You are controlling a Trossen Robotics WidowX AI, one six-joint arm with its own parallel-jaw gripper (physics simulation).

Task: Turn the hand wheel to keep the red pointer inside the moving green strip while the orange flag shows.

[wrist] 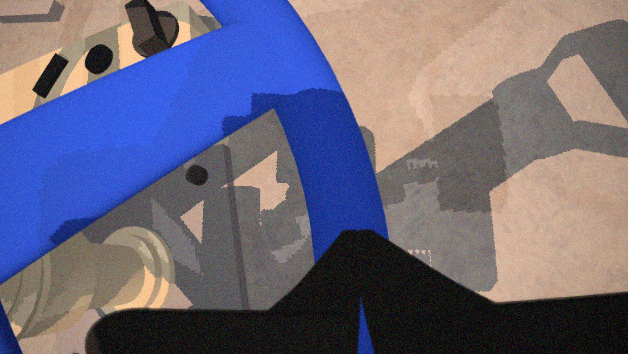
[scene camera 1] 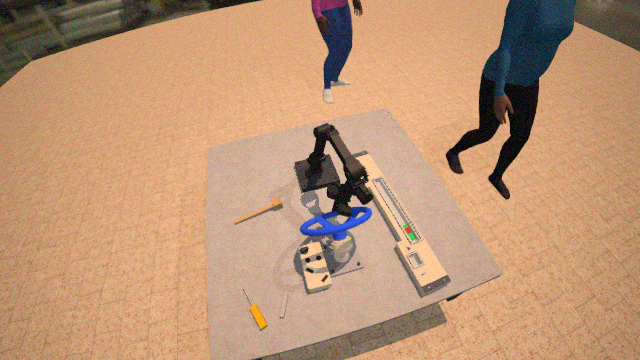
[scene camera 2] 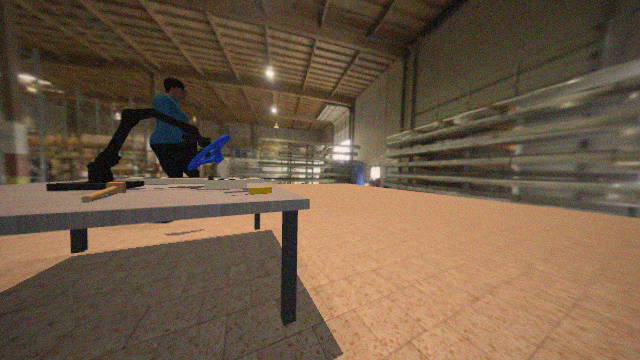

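Pixels of known places: gripper, fingertip midpoint: (wrist: 356,244) (scene camera 1: 332,211); arm's base, origin of the base link: (scene camera 1: 316,168) (scene camera 2: 100,182).
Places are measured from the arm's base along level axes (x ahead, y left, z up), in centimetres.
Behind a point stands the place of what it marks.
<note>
The blue hand wheel (scene camera 1: 307,229) @[x 48.1, y -19.4, z 23.8 cm] (scene camera 2: 214,151) @[x 47.5, y -15.3, z 17.9 cm] (wrist: 345,150) @[x 35.3, y -7.6, z 9.3 cm] stands tilted on a pale column. My gripper (scene camera 1: 344,212) @[x 35.8, y -4.6, z 9.6 cm] (scene camera 2: 206,142) (wrist: 356,244) @[x 35.8, y -4.6, z 9.6 cm] is shut with nothing between its fingers. In the wrist view its fingertips meet in front of the wheel's rim, and blue rim shows through the gap below them; whether they touch it I cannot tell. On the long cream gauge (scene camera 1: 436,271) @[x 76.8, y 26.7, z 1.1 cm], the red pointer (scene camera 1: 408,230) @[x 54.5, y 26.0, z 1.1 cm] lies inside the green strip (scene camera 1: 412,236) @[x 58.0, y 26.0, z 1.2 cm], with green on both sides of it. The orange flag does not show in scene camera 1.
A cream box with black knobs (scene camera 1: 316,281) (wrist: 99,58) @[x 50.3, y -22.2, z 2.6 cm] stands beside the column. A wooden mallet (scene camera 1: 256,212) @[x 15.3, y -38.6, z -0.5 cm] (scene camera 2: 104,192) @[x 16.0, y -41.3, z -1.1 cm], a yellow-handled screwdriver (scene camera 1: 258,317) @[x 66.0, y -49.2, z 0.0 cm] (scene camera 2: 260,190) @[x 65.0, y -50.9, z -1.4 cm] and a thin grey strip (scene camera 1: 284,306) @[x 64.9, y -38.0, z -1.4 cm] lie on the table (scene camera 1: 235,175) @[x -17.1, y -45.6, z -2.9 cm]. Two people stand beyond the table.
</note>
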